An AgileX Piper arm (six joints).
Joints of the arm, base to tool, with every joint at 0 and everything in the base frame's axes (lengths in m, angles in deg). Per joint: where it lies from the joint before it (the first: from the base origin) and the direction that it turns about. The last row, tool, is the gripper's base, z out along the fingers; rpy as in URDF.
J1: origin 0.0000 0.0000 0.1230 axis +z
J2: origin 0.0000 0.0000 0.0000 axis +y
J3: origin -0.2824 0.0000 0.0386 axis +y
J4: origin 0.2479 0.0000 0.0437 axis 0.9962 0 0.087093
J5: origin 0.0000 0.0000 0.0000 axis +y
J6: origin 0.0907 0.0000 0.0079 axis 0.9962 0 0.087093
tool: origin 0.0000 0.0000 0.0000 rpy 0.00 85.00 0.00
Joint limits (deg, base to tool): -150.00..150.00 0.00..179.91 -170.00..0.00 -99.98..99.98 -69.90..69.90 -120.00..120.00
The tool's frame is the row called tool.
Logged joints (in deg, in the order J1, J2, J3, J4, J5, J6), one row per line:
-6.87 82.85 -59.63 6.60 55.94 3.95
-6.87 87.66 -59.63 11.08 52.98 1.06
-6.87 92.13 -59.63 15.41 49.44 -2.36
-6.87 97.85 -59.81 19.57 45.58 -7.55
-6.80 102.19 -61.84 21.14 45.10 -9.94
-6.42 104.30 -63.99 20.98 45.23 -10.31
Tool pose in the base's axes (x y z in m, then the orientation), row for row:
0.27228 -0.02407 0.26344 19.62 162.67 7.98
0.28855 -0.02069 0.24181 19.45 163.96 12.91
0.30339 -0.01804 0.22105 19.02 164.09 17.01
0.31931 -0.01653 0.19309 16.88 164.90 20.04
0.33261 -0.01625 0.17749 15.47 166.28 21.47
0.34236 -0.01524 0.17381 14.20 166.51 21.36
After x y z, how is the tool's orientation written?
As a rotation vector, in degrees.
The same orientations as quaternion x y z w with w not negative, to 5 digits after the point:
0.11844 0.98203 0.04817 0.13880
0.11652 0.98222 0.07734 0.12522
0.11369 0.98082 0.10167 0.12133
0.10044 0.98123 0.11925 0.11347
0.09141 0.98249 0.12686 0.10129
0.08386 0.98335 0.12614 0.10041

